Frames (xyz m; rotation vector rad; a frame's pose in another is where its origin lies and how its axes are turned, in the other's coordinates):
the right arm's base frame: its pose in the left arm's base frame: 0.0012 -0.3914 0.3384 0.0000 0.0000 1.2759
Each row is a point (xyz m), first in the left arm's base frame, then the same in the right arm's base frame.
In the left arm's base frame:
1: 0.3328 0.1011 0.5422
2: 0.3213 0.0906 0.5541
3: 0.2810 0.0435 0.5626
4: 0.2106 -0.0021 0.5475
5: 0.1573 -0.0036 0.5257
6: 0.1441 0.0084 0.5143
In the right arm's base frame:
1: 0.5676 -0.1741 0.2038
2: 0.5542 -0.1662 0.2157
3: 0.4974 -0.1413 0.2242
4: 0.4334 -0.0872 0.2091
5: 0.4164 -0.0367 0.1873
6: 0.4241 -0.0205 0.1759

